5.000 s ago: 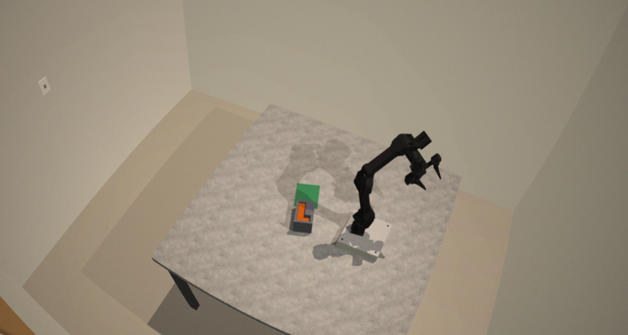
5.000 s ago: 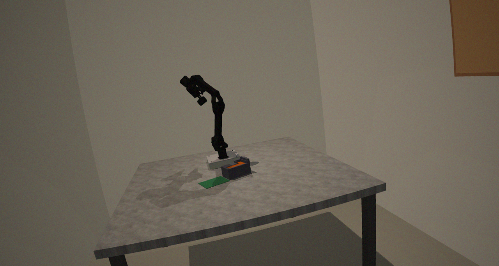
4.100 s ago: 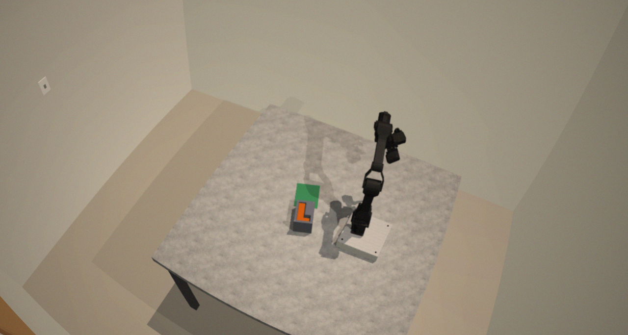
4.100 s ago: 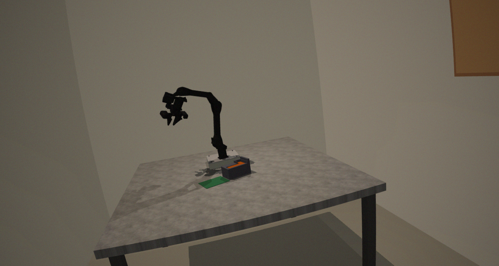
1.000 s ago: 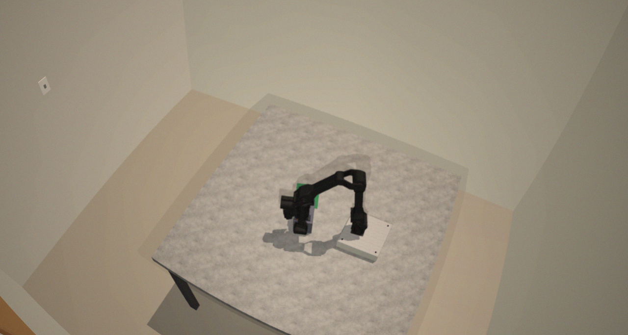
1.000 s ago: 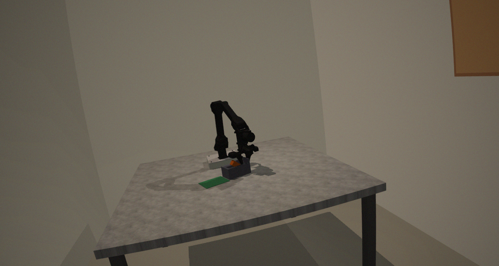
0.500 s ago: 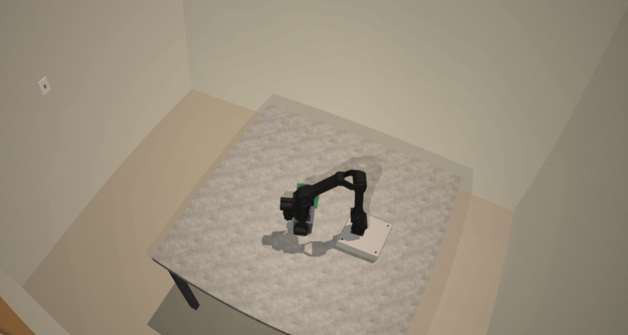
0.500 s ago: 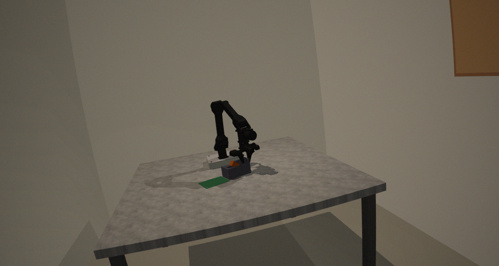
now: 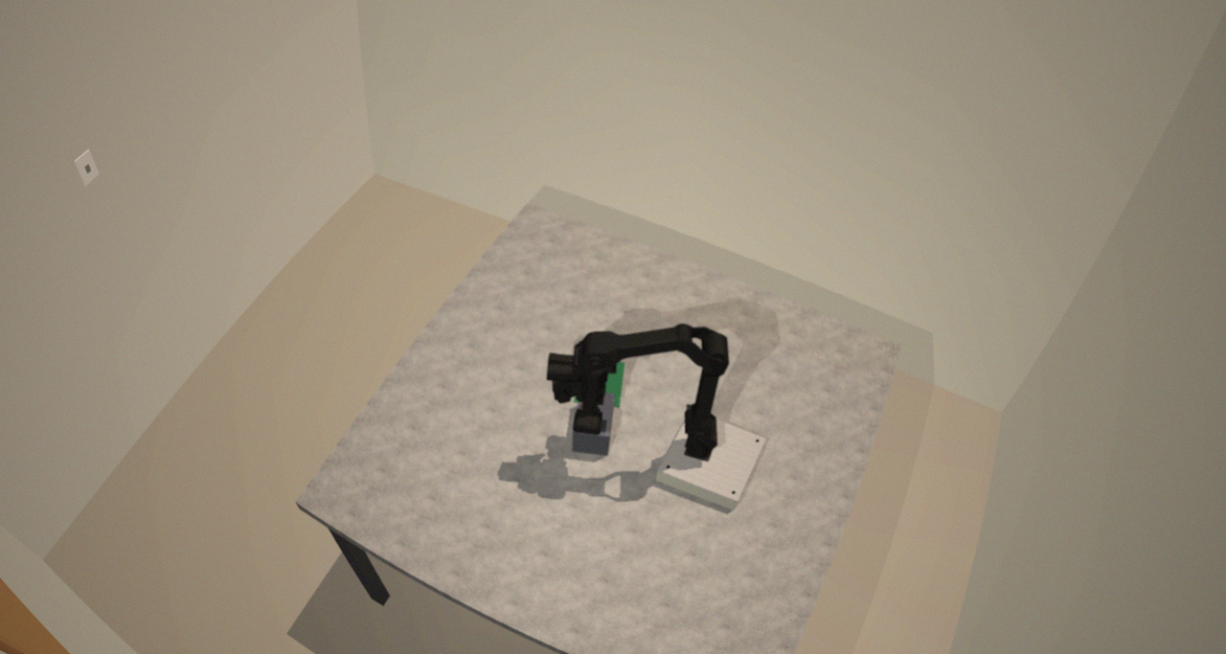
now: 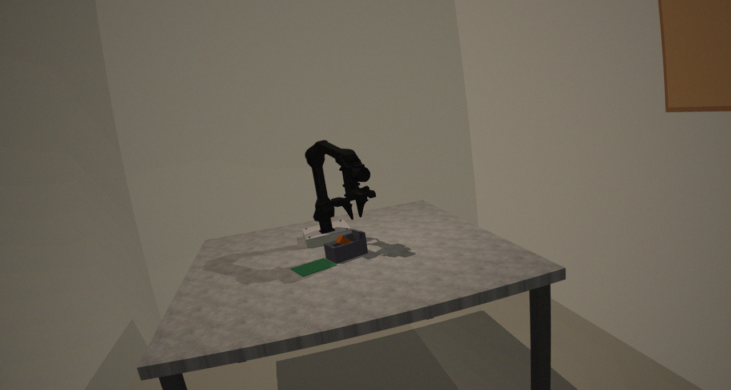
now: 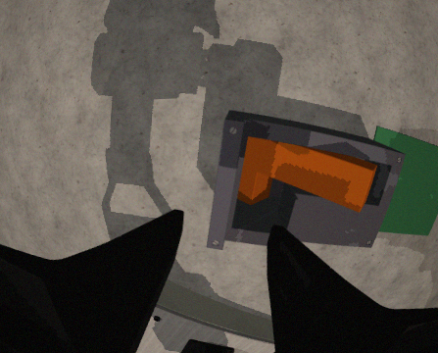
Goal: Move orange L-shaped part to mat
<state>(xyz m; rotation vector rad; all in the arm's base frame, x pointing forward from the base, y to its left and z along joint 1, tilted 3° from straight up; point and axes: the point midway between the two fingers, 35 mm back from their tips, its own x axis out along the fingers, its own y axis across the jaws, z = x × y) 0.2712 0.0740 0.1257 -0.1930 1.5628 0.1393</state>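
Right now my gripper tip is 40 mm to the left of the orange L-shaped part and 100 mm above it. Round my gripper tip: green mat: 40 mm ahead, 220 mm to the right, 160 mm below.
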